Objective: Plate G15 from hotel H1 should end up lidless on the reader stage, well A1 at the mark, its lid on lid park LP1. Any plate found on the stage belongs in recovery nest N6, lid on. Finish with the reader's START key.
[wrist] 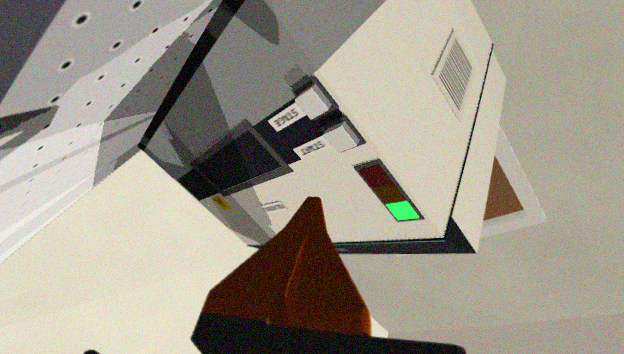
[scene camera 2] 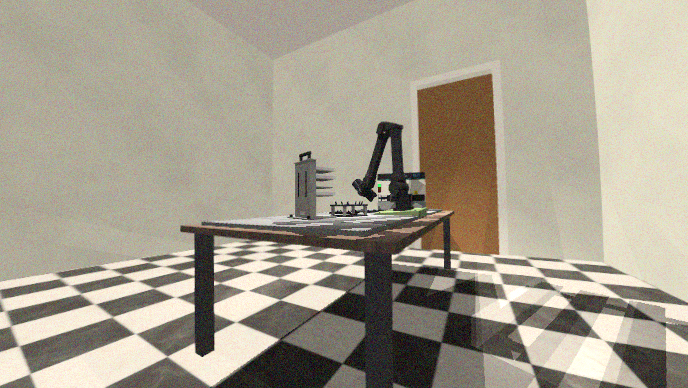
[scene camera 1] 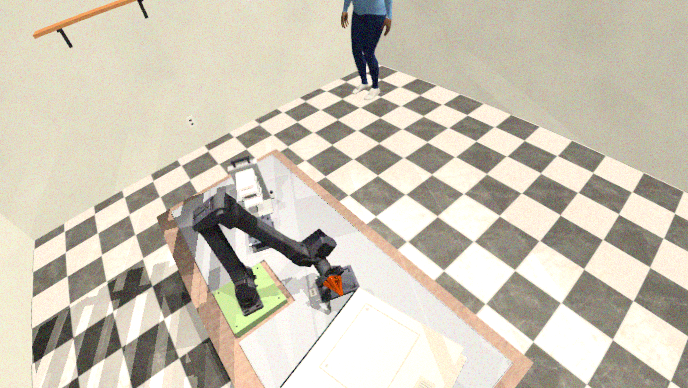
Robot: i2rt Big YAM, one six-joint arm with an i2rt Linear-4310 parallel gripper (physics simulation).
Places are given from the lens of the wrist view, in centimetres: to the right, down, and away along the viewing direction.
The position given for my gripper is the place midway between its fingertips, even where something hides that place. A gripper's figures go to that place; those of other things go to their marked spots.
my gripper [wrist: 314, 205]: 0, 1, 15
dark stage door [wrist: 244, 158]: -7, -2, 30
STAGE button [wrist: 313, 102]: 0, -5, 19
N6 nest [wrist: 29, 29]: -6, -3, 6
The marked spots on the N6 nest and the STAGE button are 15 cm apart.
